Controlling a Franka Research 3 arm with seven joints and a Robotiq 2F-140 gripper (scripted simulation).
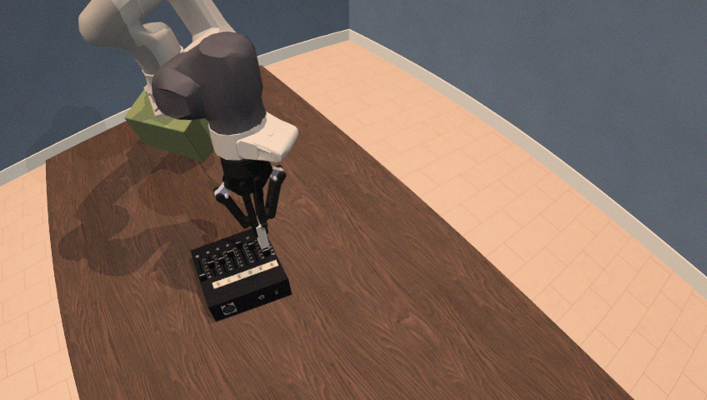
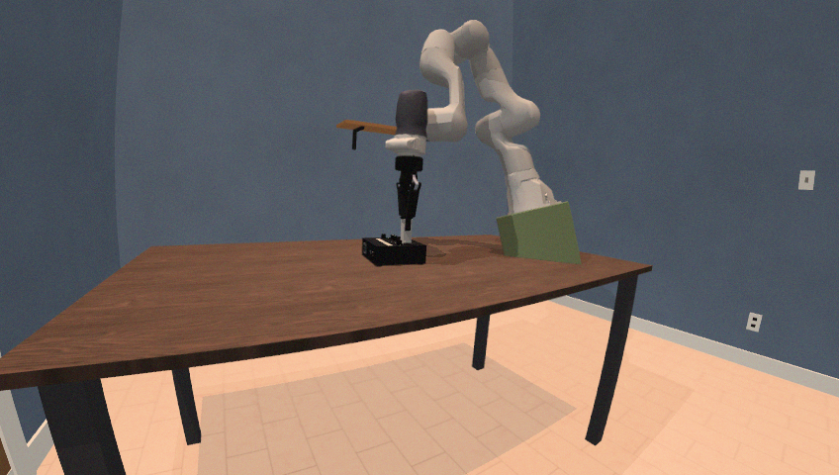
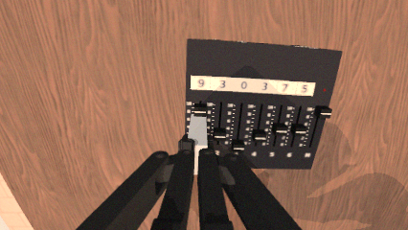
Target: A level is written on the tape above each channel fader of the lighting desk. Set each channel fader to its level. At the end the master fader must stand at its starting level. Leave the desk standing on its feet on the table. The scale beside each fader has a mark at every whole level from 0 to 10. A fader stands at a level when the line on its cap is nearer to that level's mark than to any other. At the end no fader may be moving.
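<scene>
Now: the channel 1 cap 3 cm below my hand, 2 cm ahead of it and 1 cm to the right of it. The rest, counted from my hand: channel 2 cap 3 cm below, 2 cm to the right, 1 cm behind; then channel 3 cap 4 cm to the right, 3 cm below, 3 cm behind; then channel 4 cap 6 cm to the right, 3 cm below, 3 cm behind.
</scene>
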